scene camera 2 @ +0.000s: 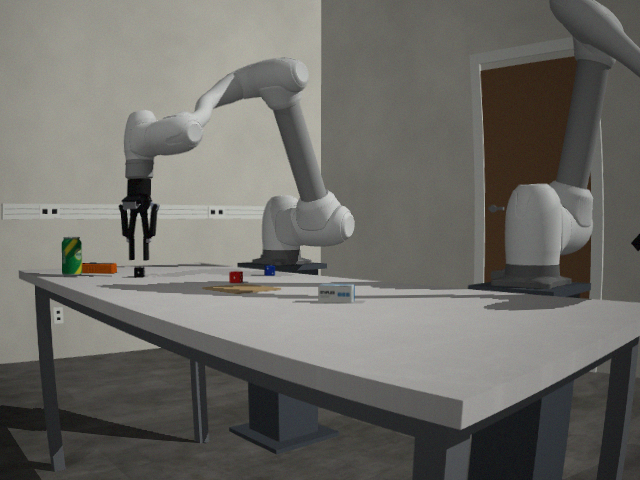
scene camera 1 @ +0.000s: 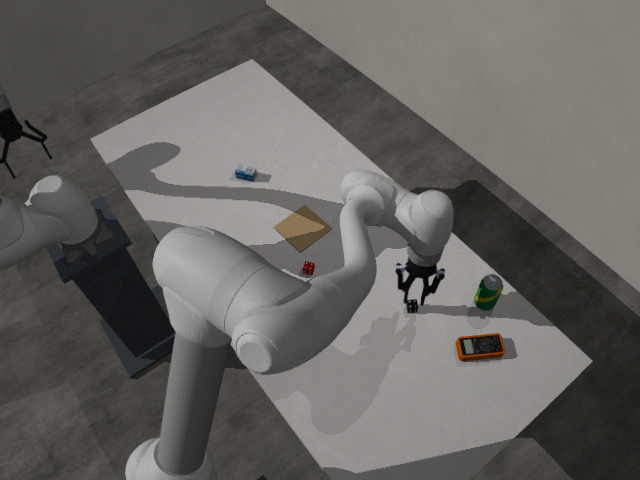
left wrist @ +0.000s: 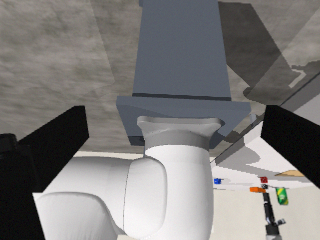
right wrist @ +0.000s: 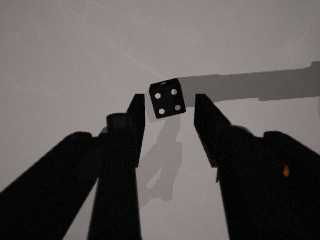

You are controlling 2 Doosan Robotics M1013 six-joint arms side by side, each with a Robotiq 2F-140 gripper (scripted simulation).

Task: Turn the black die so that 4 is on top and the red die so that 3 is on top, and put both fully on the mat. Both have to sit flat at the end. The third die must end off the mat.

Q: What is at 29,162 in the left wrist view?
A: My left gripper.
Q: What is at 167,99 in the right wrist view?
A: A black die.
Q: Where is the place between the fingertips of my right gripper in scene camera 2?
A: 139,260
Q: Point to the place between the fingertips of my right gripper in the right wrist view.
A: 169,109
